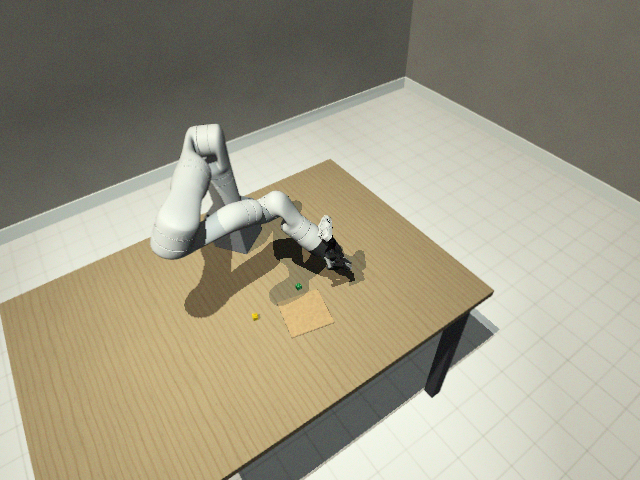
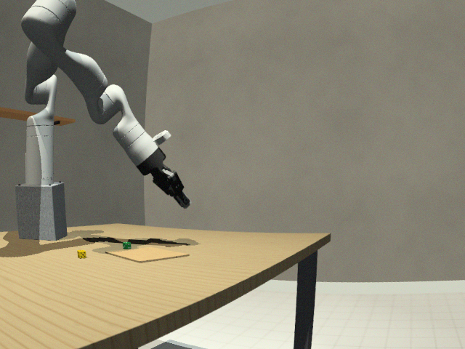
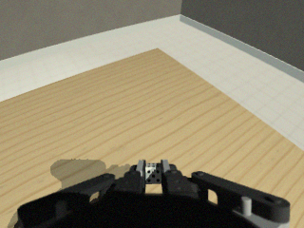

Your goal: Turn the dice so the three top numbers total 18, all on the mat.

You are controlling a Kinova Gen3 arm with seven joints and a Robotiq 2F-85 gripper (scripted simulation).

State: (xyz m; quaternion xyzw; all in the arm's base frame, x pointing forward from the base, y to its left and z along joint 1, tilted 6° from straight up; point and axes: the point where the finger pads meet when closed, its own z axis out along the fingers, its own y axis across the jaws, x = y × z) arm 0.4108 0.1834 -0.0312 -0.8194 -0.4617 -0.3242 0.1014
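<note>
Now: hand 9 cm past the green die, 12 cm to the left of it and 11 cm above it. Also, from my hand: yellow die: 7 cm behind, 30 cm to the right, 11 cm below; then white die: 1 cm to the left, 1 cm below; then tan mat: 16 cm to the right, 12 cm below.
</note>
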